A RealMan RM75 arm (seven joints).
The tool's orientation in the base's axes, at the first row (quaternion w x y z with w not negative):
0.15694 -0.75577 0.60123 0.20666
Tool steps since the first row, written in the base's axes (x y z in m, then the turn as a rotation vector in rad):
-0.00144 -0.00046 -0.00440 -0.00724 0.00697 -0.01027
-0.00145 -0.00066 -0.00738 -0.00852 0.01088 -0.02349
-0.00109 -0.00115 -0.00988 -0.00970 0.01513 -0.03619
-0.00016 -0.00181 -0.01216 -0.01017 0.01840 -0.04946
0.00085 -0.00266 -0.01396 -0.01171 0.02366 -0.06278
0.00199 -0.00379 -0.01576 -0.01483 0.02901 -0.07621
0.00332 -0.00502 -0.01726 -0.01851 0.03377 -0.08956
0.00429 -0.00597 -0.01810 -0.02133 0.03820 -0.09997
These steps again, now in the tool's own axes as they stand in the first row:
0.00232 0.00146 0.00376 -0.00212 0.00535 0.01317
0.00398 0.00148 0.00624 0.00096 0.00555 0.02666
0.00571 0.00121 0.00813 0.00351 0.00559 0.03986
0.00759 0.00043 0.00966 0.00731 0.00515 0.05299
0.00940 -0.00038 0.01068 0.00925 0.00530 0.06727
0.01148 -0.00125 0.01155 0.01086 0.00697 0.08187
0.01352 -0.00228 0.01209 0.01283 0.00932 0.09619
0.01493 -0.00302 0.01223 0.01377 0.01094 0.10770

